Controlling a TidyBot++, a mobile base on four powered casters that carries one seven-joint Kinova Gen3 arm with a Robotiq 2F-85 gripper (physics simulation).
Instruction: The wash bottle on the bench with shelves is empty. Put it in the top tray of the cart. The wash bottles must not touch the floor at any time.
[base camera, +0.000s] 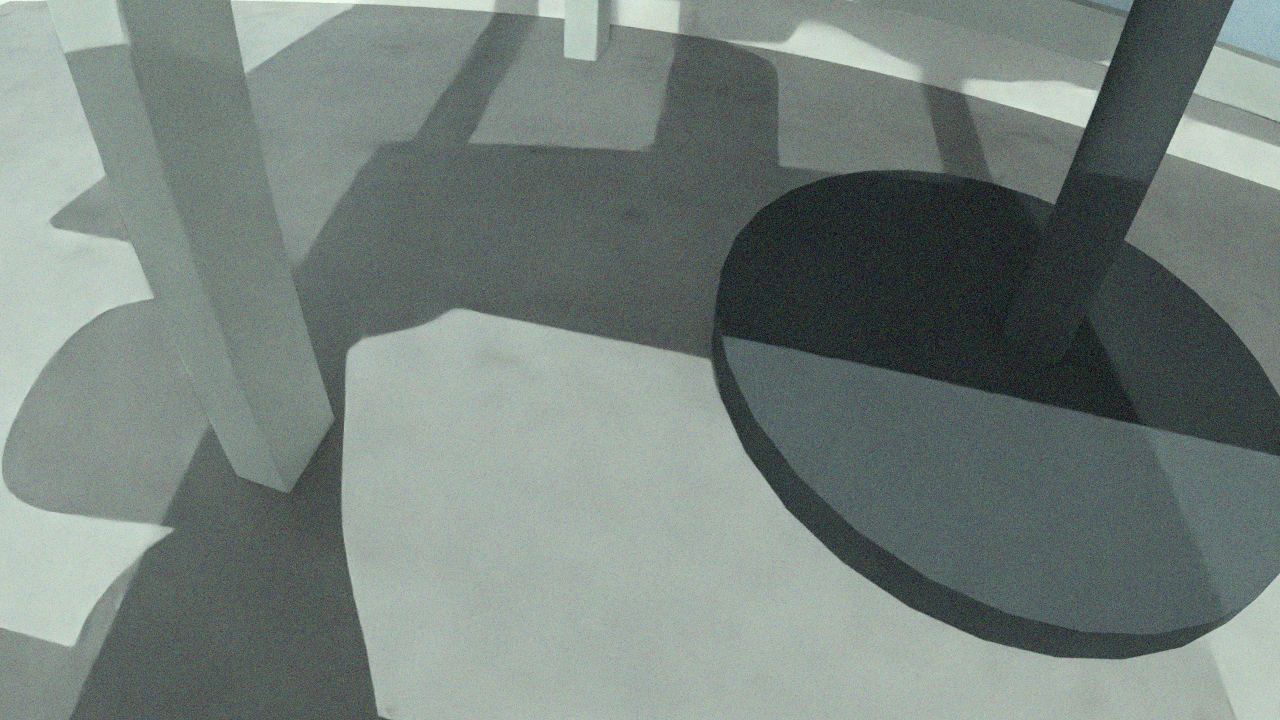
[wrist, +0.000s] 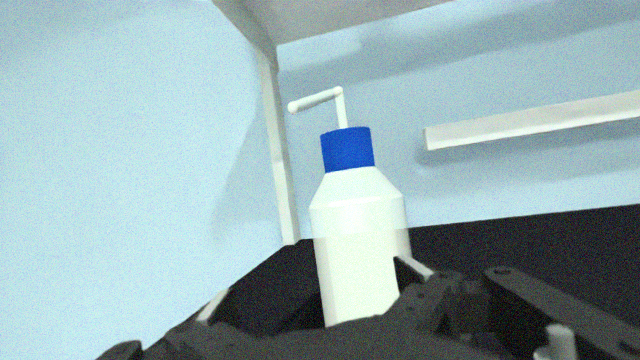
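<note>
Through the wrist view I see my gripper (wrist: 317, 289), along with a white wash bottle (wrist: 358, 220) and a bench with shelves (wrist: 582, 252). As for the white wash bottle in the base camera view, it is out of frame there.
</note>
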